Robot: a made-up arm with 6 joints. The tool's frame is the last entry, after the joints.
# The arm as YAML. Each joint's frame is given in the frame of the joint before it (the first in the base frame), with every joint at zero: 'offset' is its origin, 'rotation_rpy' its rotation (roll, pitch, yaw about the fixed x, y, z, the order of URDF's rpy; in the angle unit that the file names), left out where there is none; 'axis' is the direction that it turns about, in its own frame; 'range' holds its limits. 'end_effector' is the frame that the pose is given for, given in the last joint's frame.
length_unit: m
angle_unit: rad
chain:
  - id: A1
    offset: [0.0, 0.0, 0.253]
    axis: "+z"
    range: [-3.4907, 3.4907]
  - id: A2
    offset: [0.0, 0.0, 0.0]
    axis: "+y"
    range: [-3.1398, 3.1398]
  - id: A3
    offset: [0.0, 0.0, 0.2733]
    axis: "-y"
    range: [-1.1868, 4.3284]
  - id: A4
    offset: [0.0, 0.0, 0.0]
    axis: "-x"
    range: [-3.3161, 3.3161]
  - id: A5
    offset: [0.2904, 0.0, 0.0]
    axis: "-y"
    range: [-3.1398, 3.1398]
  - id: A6
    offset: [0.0, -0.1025, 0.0]
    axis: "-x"
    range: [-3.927, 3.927]
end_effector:
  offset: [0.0, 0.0, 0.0]
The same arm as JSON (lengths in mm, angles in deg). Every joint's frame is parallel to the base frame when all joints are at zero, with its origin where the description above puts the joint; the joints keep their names.
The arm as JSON. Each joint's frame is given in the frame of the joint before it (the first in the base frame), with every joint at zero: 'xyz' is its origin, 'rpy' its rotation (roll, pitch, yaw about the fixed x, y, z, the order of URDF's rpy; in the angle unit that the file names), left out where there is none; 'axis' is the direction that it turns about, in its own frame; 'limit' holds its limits. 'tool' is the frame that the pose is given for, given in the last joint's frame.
{"units": {"length": "mm", "angle": "deg"}, "joints": [{"name": "A1", "type": "revolute", "origin": {"xyz": [0.0, 0.0, 253.0]}, "axis": "+z", "limit": {"lower": -200.0, "upper": 200.0}}, {"name": "A2", "type": "revolute", "origin": {"xyz": [0.0, 0.0, 0.0]}, "axis": "+y", "limit": {"lower": -179.9, "upper": 179.9}}, {"name": "A3", "type": "revolute", "origin": {"xyz": [0.0, 0.0, 273.3]}, "axis": "-y", "limit": {"lower": -68.0, "upper": 248.0}}, {"name": "A4", "type": "revolute", "origin": {"xyz": [0.0, 0.0, 0.0]}, "axis": "-x", "limit": {"lower": -190.0, "upper": 190.0}}, {"name": "A5", "type": "revolute", "origin": {"xyz": [290.4, 0.0, 0.0]}, "axis": "-y", "limit": {"lower": -179.9, "upper": 179.9}}, {"name": "A6", "type": "revolute", "origin": {"xyz": [0.0, -102.5, 0.0]}, "axis": "-x", "limit": {"lower": -225.0, "upper": 225.0}}], "tool": {"origin": {"xyz": [0.0, 0.0, 0.0]}}}
